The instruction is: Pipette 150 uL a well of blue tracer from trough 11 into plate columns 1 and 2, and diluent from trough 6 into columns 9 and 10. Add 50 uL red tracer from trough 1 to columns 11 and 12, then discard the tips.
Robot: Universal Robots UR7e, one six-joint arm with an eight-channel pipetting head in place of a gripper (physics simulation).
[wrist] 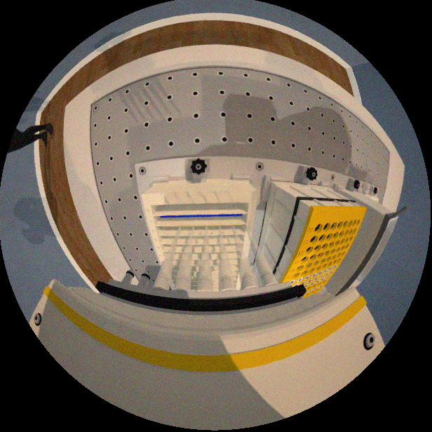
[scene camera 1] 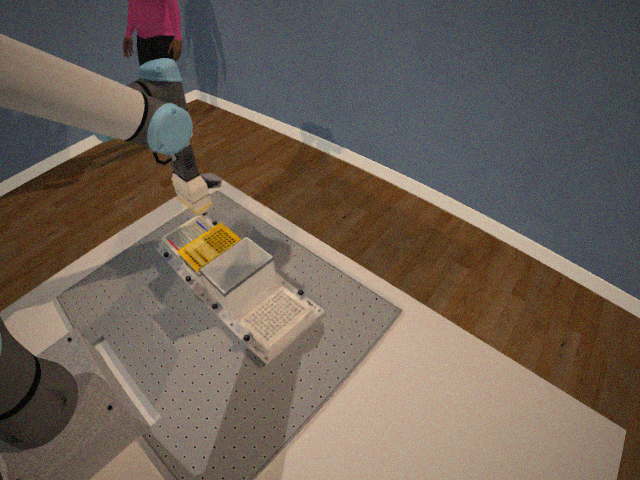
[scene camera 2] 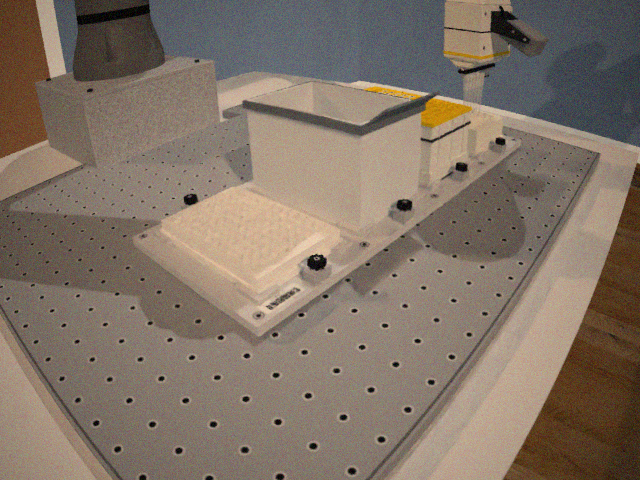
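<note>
My pipetting head carries a row of translucent tips, pointing down over the trough block. The tip ends are low, at about its rim; whether they are inside a trough I cannot tell. A blue line of liquid shows near one end of the block, with a thin yellow line beside it. Red liquid shows at the other end in scene camera 1. The white well plate sits at the deck's far end from the head; well contents are too small to tell.
The yellow tip rack stands beside the trough block, with empty holes and some remaining tips. The tall, open-topped bin stands between rack and plate. Black knobs line the deck edge. A person stands behind the arm.
</note>
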